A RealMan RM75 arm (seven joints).
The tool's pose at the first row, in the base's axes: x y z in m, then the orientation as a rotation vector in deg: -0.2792, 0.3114, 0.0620, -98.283, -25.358, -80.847
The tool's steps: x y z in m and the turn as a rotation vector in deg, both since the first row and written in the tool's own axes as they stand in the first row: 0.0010, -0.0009, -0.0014, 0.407, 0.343, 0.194; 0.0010, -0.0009, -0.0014, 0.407, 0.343, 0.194; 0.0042, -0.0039, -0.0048, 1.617, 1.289, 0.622; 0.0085, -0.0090, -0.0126, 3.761, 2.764, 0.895; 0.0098, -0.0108, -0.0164, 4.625, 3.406, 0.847; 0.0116, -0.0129, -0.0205, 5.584, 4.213, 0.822; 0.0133, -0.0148, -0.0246, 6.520, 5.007, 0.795; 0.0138, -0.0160, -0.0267, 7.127, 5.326, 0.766
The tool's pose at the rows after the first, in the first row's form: -0.2804, 0.3106, 0.0633, -97.692, -25.251, -80.802; -0.2804, 0.3106, 0.0633, -97.692, -25.251, -80.802; -0.2837, 0.3089, 0.0674, -95.993, -25.108, -80.710; -0.2910, 0.3047, 0.0733, -93.142, -25.398, -80.706; -0.2943, 0.3025, 0.0752, -91.956, -25.627, -80.844; -0.2978, 0.3001, 0.0777, -90.566, -25.800, -81.042; -0.3012, 0.2976, 0.0800, -89.204, -25.966, -81.233; -0.3032, 0.2965, 0.0810, -88.474, -26.188, -81.213
